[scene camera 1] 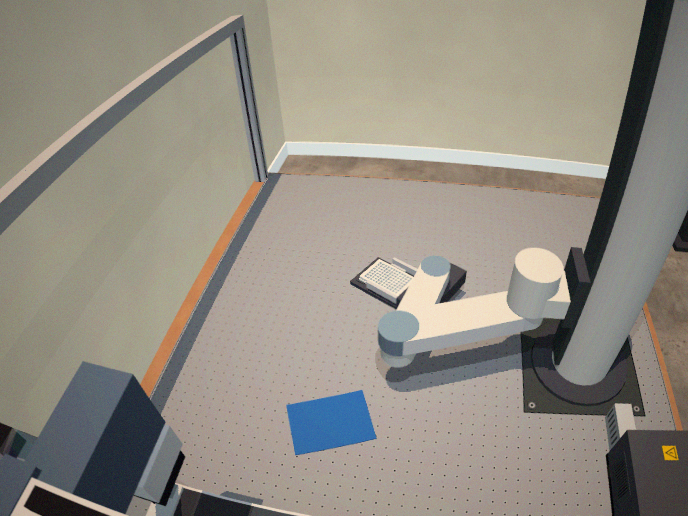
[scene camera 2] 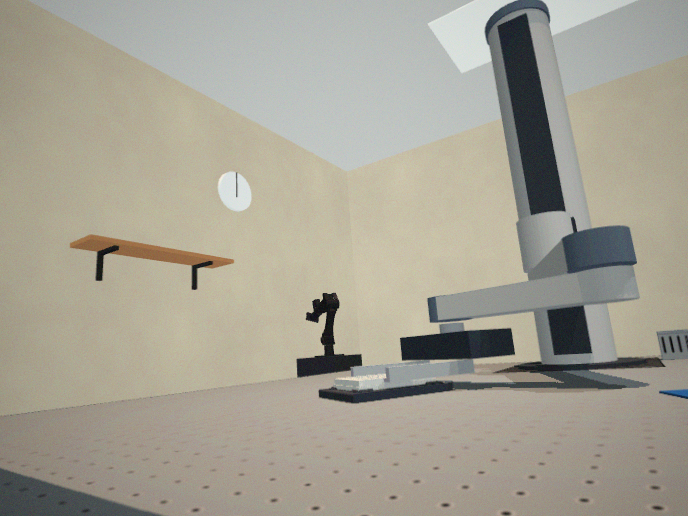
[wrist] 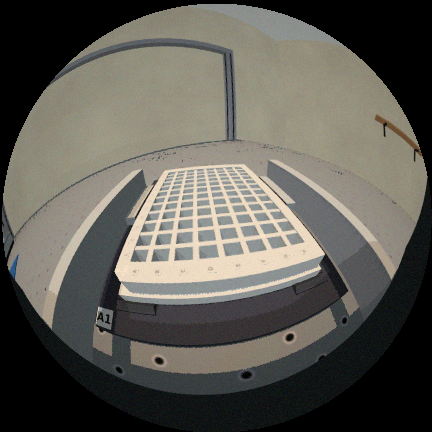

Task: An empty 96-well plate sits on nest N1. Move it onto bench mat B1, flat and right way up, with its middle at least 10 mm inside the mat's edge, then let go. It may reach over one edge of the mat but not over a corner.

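Pixels of known places: gripper, fingertip midpoint: [scene camera 1: 380, 272] [scene camera 2: 368, 374] [wrist: 206, 172]; arm's base, link origin: [scene camera 1: 578, 364].
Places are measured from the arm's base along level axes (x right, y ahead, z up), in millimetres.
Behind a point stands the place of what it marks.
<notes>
The white 96-well plate [scene camera 1: 387, 277] {x 211, y 502, z 37 mm} [scene camera 2: 360, 382] {x 204, y 572, z 37 mm} [wrist: 215, 215] {x 196, y 475, z 39 mm} sits flat and right way up on the dark nest N1 [scene camera 1: 357, 281] {x 197, y 579, z 27 mm} [scene camera 2: 355, 396] {x 196, y 597, z 22 mm} [wrist: 210, 325] {x 166, y 439, z 25 mm}. My gripper [scene camera 1: 391, 276] {x 222, y 521, z 44 mm} [scene camera 2: 364, 378] {x 222, y 521, z 44 mm} [wrist: 206, 172] {x 222, y 521, z 44 mm} is low around the plate, one finger along each long side. In the wrist view both pads lie close against the plate's sides, and the gripper looks shut on it; the exact contact is hard to see. The blue bench mat B1 [scene camera 1: 331, 422] {x -220, y 560, z 15 mm} lies flat on the bench, apart from the nest; slivers of this mat show in scene camera 2 [scene camera 2: 676, 393] {x -140, y 533, z 15 mm} and the wrist view [wrist: 14, 267].
The arm's column [scene camera 1: 616, 277] {x -65, y 38, z 350 mm} [scene camera 2: 541, 127] {x -19, y 77, z 546 mm} stands to the right of the nest in scene camera 1. A dark box with a yellow label [scene camera 1: 650, 472] {x -340, y -70, z 128 mm} is at lower right. A blue-grey machine [scene camera 1: 94, 427] {x -543, y 712, z 501 mm} is at lower left. A framed panel [scene camera 1: 251, 105] {x 686, y 1007, z 308 mm} edges the bench's left side.
</notes>
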